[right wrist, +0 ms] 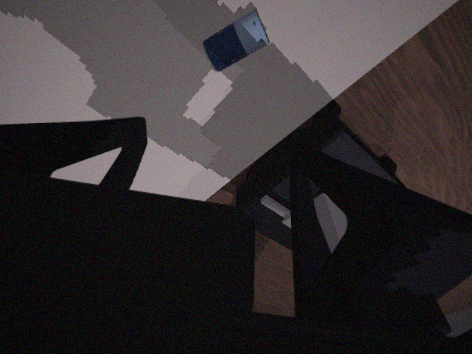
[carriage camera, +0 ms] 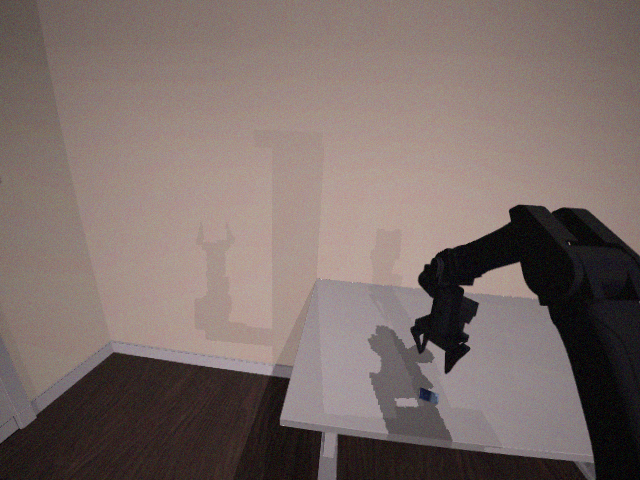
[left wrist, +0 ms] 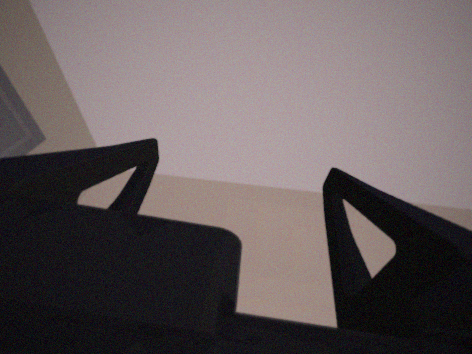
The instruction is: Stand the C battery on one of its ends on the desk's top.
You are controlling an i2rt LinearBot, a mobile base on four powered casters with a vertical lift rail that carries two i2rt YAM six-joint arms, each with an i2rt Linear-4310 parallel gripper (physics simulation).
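Places are measured from the left arm's base along level axes (x ahead, y left, z up), in millimetres.
Where they show: left gripper, fingertip midpoint: (left wrist: 242,163); right gripper, fingertip midpoint: (right wrist: 220,142) (carriage camera: 433,362).
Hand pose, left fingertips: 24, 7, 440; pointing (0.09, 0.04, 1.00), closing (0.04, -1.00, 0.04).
After its pixels a point has its place, as x, y, z.
The C battery (carriage camera: 428,396) {408, -628, -139} (right wrist: 236,40) {419, -636, -134} is a small cylinder, dark blue with a lighter blue end. It lies on its side on the white desk (carriage camera: 516,382) {489, -929, -160} (right wrist: 30,75) {550, -482, -160}, toward the desk's near edge. My right gripper (carriage camera: 434,361) {407, -617, -26} (right wrist: 220,142) {407, -617, -26} is partly open and empty. It points down above the desk, and in the carriage camera its fingertips show above the battery in the picture, apart from it. My left gripper (left wrist: 242,163) {24, 7, 440} is wide open and empty, with a wall behind its fingers; it does not show in the carriage camera.
Shadows of the robot fall across the desk and the wall (carriage camera: 180,129) {1166, 402, 550}. The desk's near edge borders the dark wooden floor (carriage camera: 155,413) {815, 506, -880} (right wrist: 420,100) {-330, -804, -880}. Dark parts of the robot's base (right wrist: 360,155) {-126, -557, -581} show beyond that edge in the right wrist view.
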